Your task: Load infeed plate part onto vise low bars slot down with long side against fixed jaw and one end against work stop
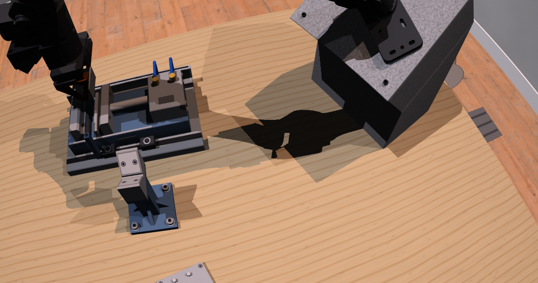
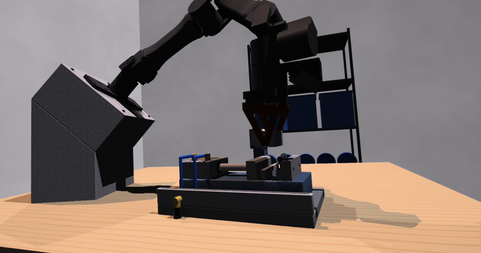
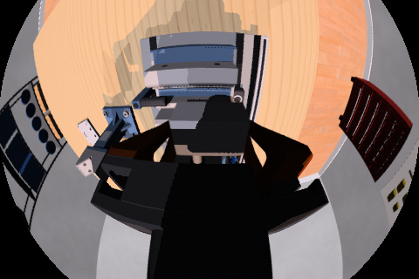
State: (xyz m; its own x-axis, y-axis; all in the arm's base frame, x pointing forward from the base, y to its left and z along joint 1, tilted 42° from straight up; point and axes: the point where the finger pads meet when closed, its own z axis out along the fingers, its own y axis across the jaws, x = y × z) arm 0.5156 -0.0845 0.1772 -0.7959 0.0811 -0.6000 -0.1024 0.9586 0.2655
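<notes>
Right now my hand is right at the grey part. The rest, counted from my hand: moving jaw 6 cm below, 3 cm behind, 2 cm to the left; then work stop rod 7 cm to the left, 4 cm below; then fixed jaw 6 cm below, 3 cm to the left, 3 cm ahead.
</notes>
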